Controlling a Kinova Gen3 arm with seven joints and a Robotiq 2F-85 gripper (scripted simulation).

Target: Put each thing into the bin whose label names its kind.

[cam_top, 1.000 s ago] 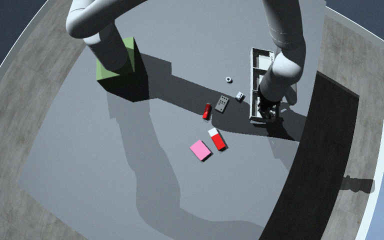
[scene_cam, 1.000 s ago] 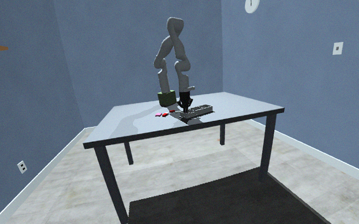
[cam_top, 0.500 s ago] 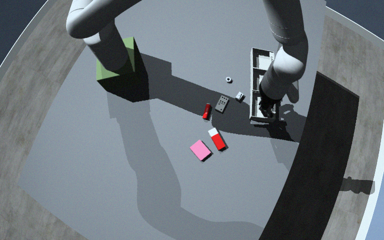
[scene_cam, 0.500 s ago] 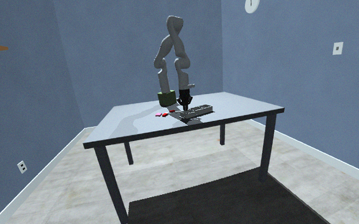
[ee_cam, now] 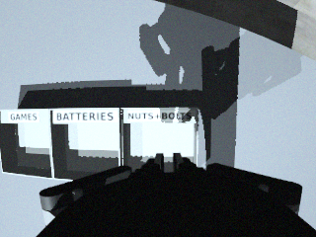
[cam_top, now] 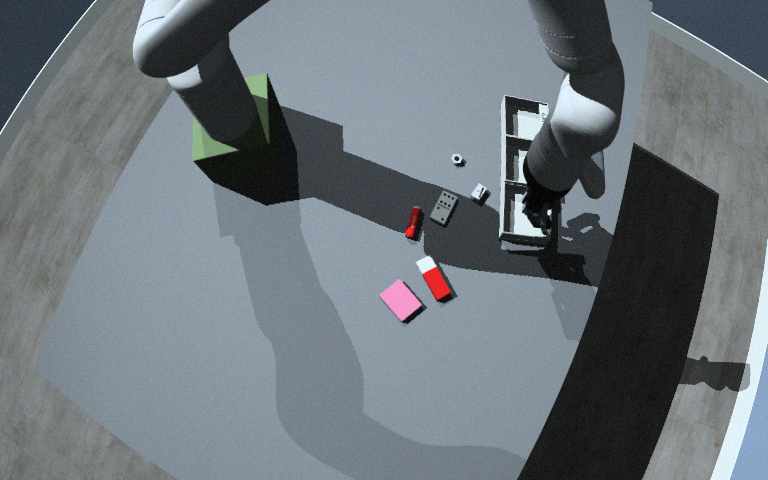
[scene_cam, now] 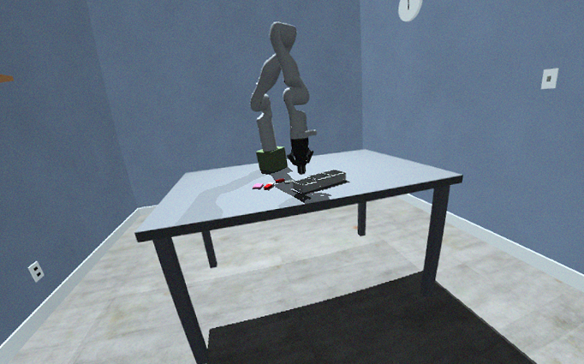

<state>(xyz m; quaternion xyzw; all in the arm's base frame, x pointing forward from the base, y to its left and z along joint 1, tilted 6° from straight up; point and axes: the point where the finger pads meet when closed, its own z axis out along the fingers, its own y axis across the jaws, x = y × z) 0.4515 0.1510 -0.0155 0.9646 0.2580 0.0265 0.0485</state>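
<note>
Right now my hand is 9 cm to the right of the bin row, 7 cm above it and 4 cm past it. Round my hand: white domino (11 cm behind, 8 cm below, 5 cm to the right); red-and-white eraser (15 cm to the right, 8 cm below, 7 cm behind); nut (14 cm behind, 8 cm below, 3 cm to the left).
</note>
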